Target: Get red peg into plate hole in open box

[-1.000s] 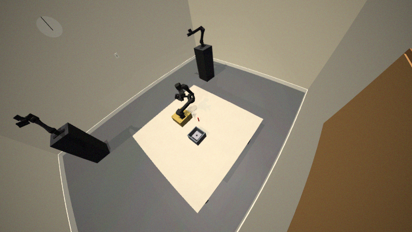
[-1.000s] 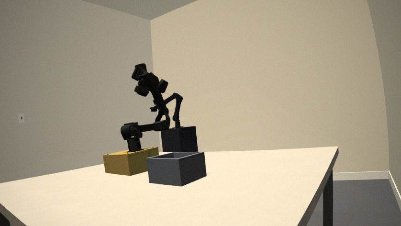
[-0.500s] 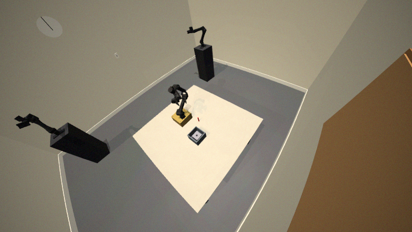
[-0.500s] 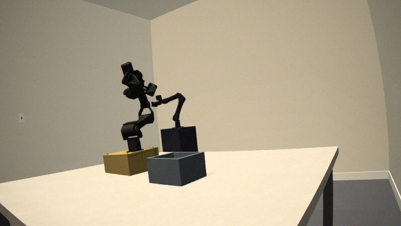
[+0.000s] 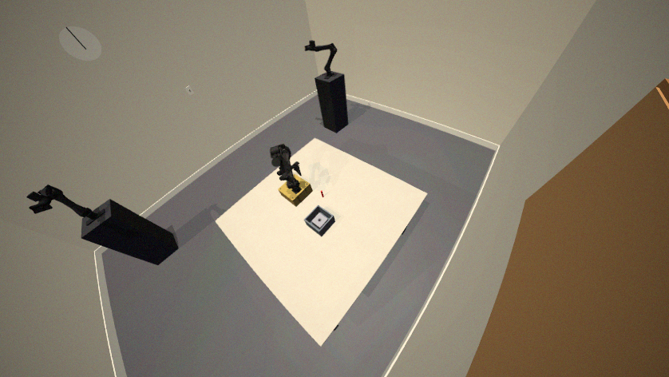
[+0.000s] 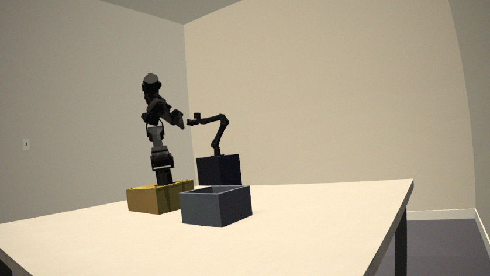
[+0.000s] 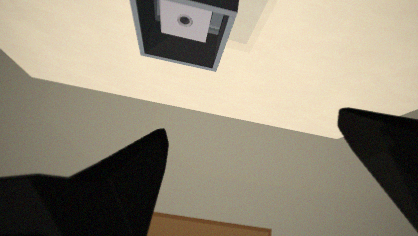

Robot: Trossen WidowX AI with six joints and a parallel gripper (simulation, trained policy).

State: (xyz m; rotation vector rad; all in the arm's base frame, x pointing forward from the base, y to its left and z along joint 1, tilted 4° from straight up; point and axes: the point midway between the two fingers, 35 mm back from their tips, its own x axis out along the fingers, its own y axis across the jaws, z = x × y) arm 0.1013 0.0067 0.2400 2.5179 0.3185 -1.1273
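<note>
Right now the red peg is 5 cm ahead of my gripper tip, 13 cm to the left of it and 28 cm below it. The rest, counted from my gripper tip: dark grey box: 21 cm ahead, 6 cm to the right, 30 cm below.
</note>
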